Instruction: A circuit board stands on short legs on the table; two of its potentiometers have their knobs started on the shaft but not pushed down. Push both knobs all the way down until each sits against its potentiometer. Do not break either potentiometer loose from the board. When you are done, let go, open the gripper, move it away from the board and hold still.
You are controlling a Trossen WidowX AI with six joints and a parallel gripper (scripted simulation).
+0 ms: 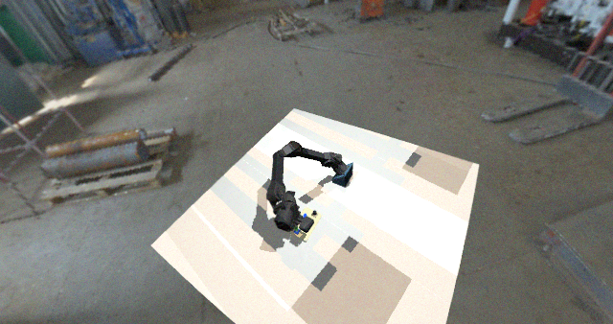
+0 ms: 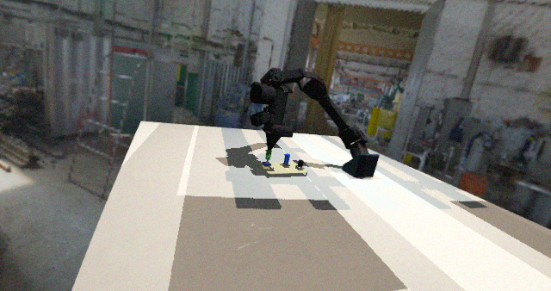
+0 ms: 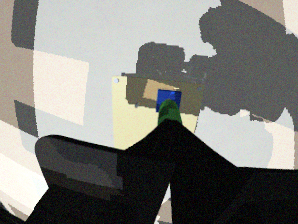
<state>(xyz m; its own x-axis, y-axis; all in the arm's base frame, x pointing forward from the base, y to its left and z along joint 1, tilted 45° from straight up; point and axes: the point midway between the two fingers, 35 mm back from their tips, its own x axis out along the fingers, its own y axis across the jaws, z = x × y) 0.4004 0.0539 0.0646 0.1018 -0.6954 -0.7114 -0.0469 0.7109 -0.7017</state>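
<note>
My gripper tip is 1 cm above the green knob. Also, from my gripper tip: blue knob (7 cm behind, 3 cm below).
</note>
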